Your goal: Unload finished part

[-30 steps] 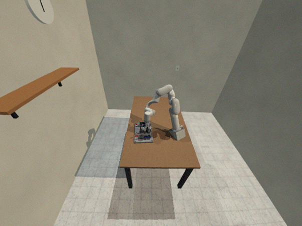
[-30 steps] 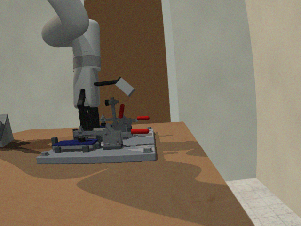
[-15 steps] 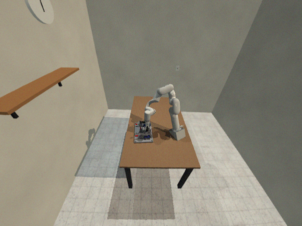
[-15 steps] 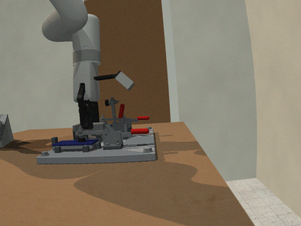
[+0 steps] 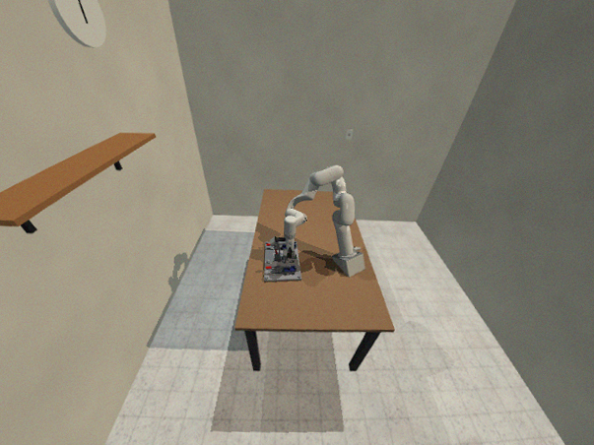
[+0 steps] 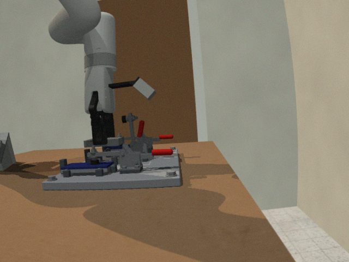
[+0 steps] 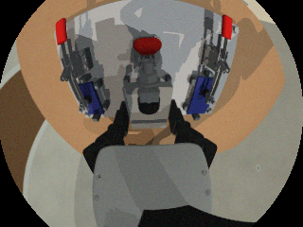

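Right now the grey fixture plate is 7 cm below my hand and 5 cm ahead of it. From my hand the other things lie so: blue blank 11 cm to the right, 5 cm below, 1 cm behind; then grey finished part 1 cm below, 1 cm behind.
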